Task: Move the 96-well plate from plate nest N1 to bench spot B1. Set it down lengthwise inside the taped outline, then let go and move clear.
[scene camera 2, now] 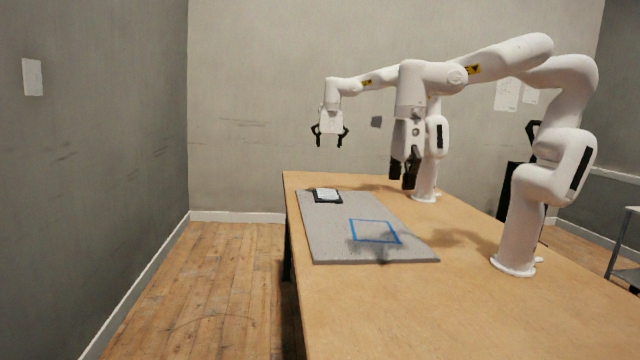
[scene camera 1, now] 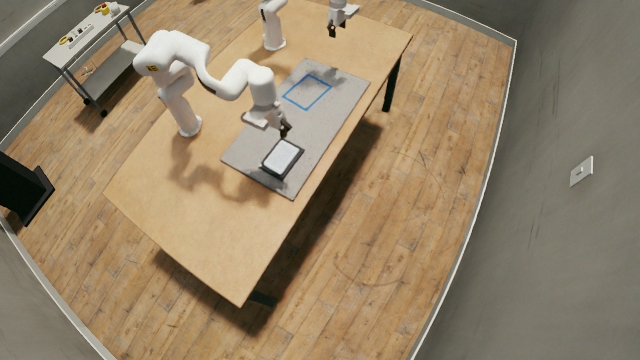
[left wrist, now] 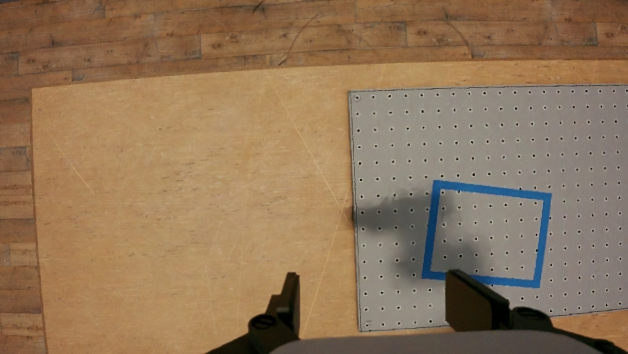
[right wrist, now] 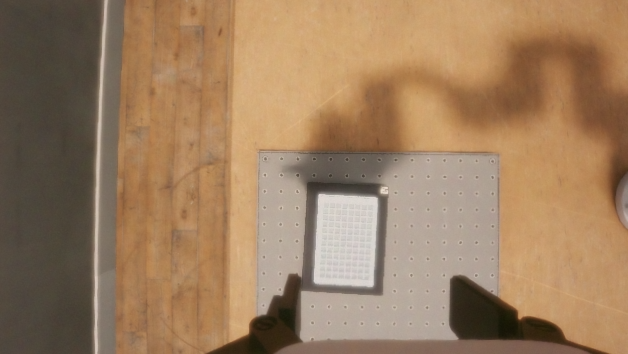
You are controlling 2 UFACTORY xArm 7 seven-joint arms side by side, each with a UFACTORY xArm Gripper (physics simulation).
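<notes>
The white 96-well plate sits flat in the black nest, near one end of the grey perforated board. The blue taped outline is empty, near the board's other end. My right gripper is open and empty, high above the board near the nest; in the right wrist view the plate shows ahead of the fingers, left of the midline. My left gripper is open and empty, high above the table near the outline's end of the board.
The grey board lies on the wooden table. A small light tag is on the nest's corner. A trolley stands behind the arms. Arm shadows fall across the table and board.
</notes>
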